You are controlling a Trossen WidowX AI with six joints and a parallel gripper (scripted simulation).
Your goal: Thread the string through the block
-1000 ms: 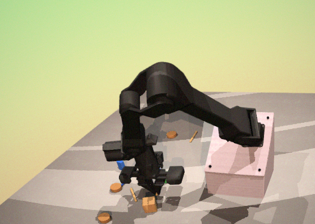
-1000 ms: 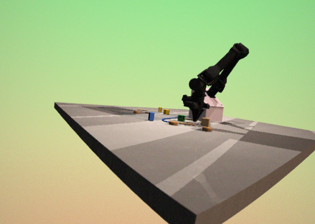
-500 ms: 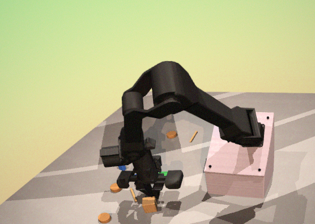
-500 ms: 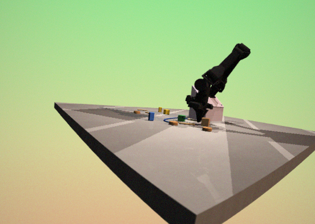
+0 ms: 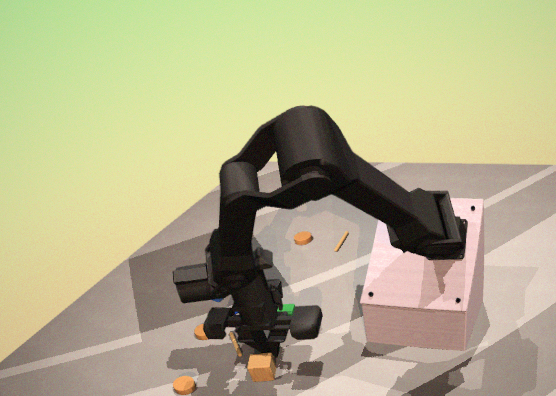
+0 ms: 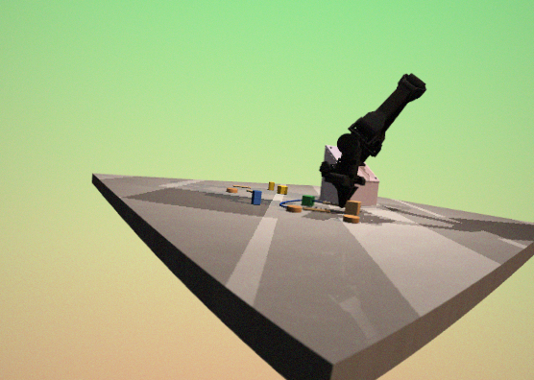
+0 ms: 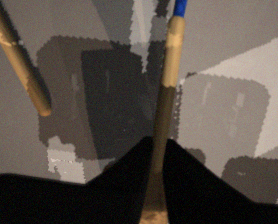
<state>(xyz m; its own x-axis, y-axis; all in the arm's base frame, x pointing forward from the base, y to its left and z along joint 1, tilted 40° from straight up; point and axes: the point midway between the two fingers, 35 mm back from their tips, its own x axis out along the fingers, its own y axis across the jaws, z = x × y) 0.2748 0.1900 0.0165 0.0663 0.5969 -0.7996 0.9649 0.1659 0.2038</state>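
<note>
The thin wooden stick is 4 cm to the right of my gripper tip, 1 cm ahead of it and 1 cm above it. From my gripper tip the other things lie so: round wooden button: 17 cm ahead, 3 cm to the right; then green block: 11 cm to the right, 3 cm ahead; then tan cube: 4 cm to the left, 1 cm above.
</note>
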